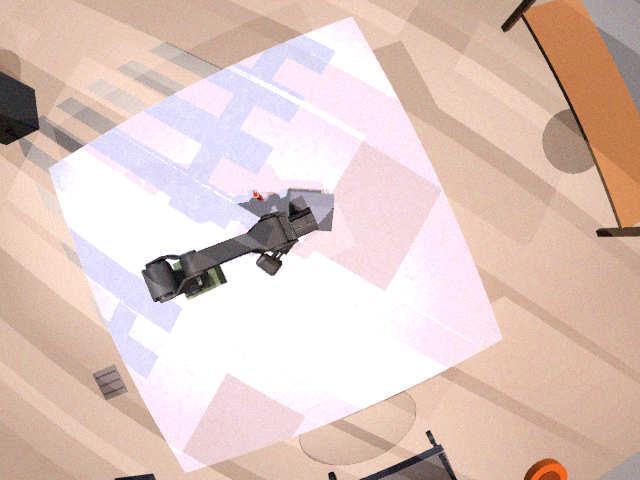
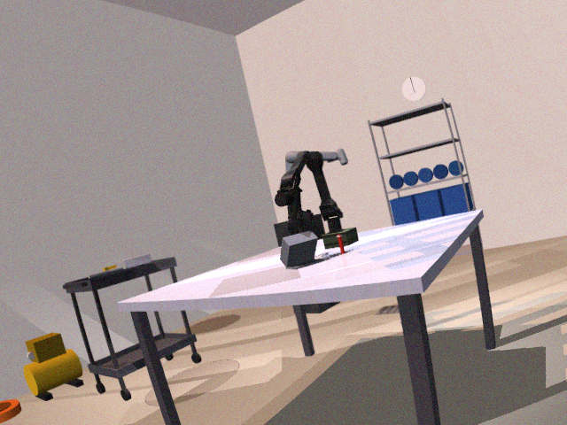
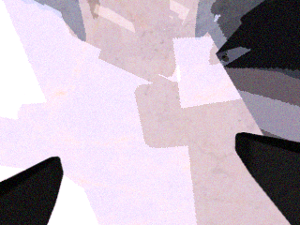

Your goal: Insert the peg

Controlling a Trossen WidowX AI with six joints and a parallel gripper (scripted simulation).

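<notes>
Right now the red peg is 60 mm behind my gripper tip, 180 mm to the left of it and 30 mm below it. Also, from my gripper tip: panel (90 mm ahead, 90 mm to the left, 30 mm below).
</notes>
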